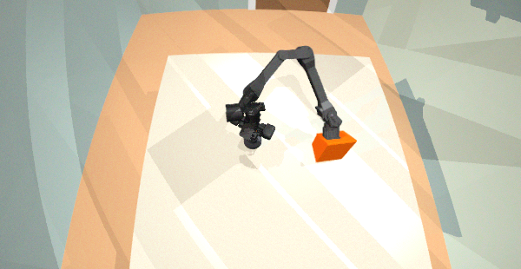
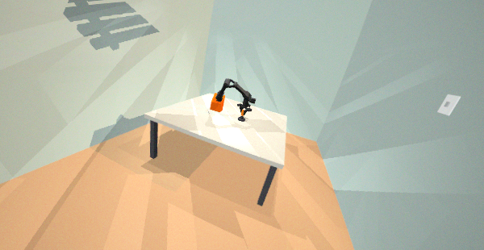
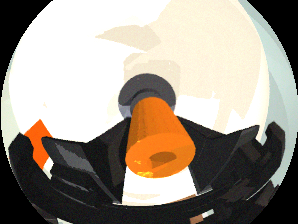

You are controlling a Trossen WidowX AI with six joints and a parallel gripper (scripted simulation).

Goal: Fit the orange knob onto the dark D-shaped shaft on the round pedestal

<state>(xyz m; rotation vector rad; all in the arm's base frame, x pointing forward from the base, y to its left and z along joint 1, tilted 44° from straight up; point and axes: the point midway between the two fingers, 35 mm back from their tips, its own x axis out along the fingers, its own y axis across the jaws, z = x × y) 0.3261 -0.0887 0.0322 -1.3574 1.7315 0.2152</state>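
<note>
My gripper tip is now 20 mm below the orange knob. The rest, counted from my gripper tip: dark pedestal (40 mm below).
</note>
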